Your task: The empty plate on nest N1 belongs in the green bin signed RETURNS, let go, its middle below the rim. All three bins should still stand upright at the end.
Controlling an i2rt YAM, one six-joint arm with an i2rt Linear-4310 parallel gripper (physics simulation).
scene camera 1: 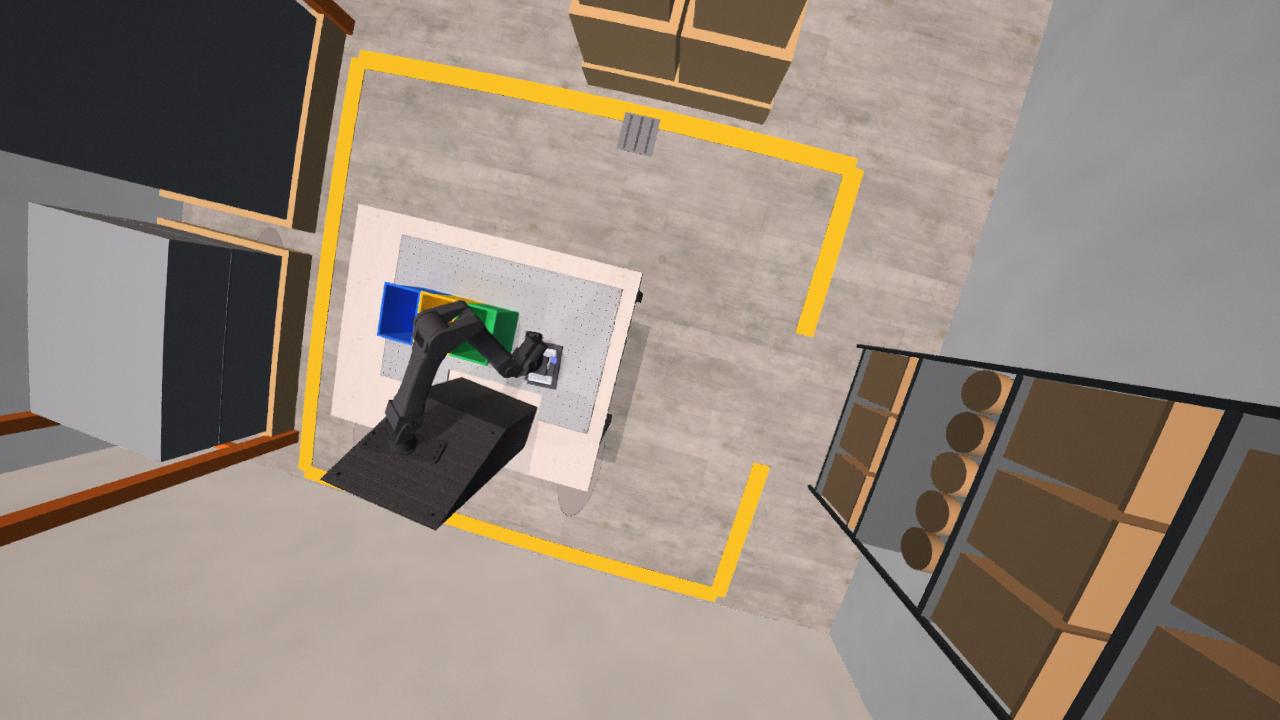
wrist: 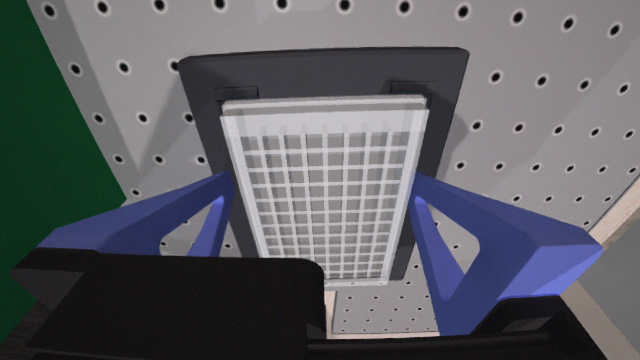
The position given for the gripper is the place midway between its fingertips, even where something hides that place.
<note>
In view: the gripper [wrist: 319, 180], a green bin [scene camera 1: 501, 323], a gridded plate [wrist: 325, 178], a blue bin [scene camera 1: 400, 303] and a dark grey nest pad [wrist: 356, 70].
The green bin shows as well in the wrist view [wrist: 61, 176]. The wrist view misses the blue bin: it is out of frame.
</note>
